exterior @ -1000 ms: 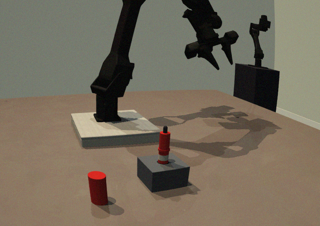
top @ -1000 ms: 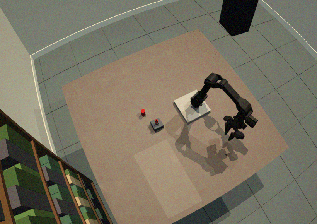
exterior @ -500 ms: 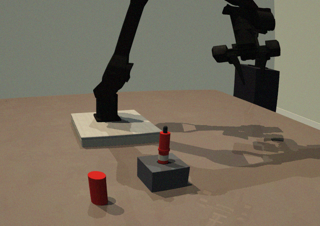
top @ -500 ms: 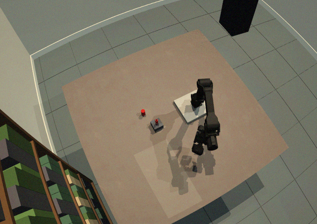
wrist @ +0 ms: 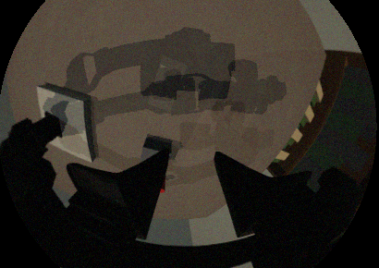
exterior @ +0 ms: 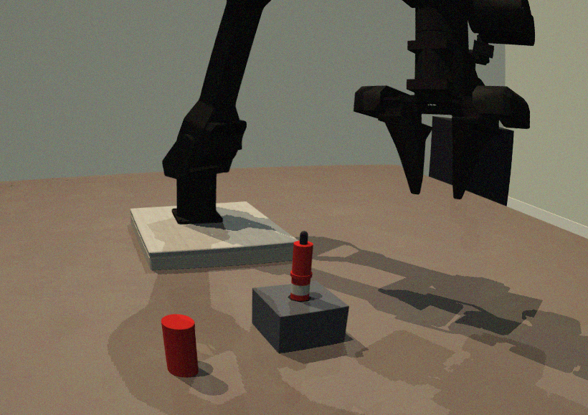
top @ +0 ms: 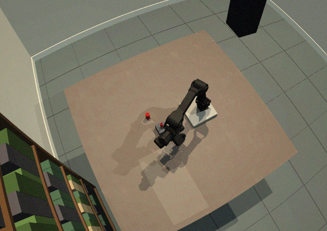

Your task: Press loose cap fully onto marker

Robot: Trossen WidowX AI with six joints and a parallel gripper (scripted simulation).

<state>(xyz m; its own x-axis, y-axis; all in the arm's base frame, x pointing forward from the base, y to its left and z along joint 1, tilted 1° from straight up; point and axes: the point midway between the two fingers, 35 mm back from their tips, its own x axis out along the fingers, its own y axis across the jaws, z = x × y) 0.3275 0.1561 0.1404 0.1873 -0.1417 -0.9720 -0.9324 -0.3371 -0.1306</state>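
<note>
The red cap lies 30 mm ahead of my gripper tip, 240 mm to the right of it and 110 mm below it. The rest, counted from my gripper tip: dark grey holder block 20 mm behind, 120 mm to the right, 110 mm below.
</note>
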